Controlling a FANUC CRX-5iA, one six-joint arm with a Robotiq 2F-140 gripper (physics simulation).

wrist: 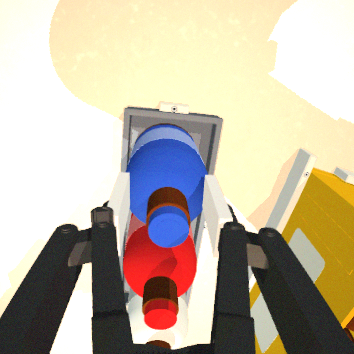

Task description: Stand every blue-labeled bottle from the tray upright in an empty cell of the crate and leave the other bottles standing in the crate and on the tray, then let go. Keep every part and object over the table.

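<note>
A blue-labeled bottle with a brown neck and blue cap stands upright at the far end of the grey tray. My gripper is shut on it, one light pad against each side of the blue label. A red-labeled bottle stands just nearer in the same row, and a white-labeled bottle is behind it at the bottom edge, partly cut off. The yellow crate shows in part at the right; its cells are mostly out of view.
A pale rail runs along the crate's near side, to the right of the tray and my right finger. A small white block sits at the tray's far end. The tan and white table surface extends beyond the tray.
</note>
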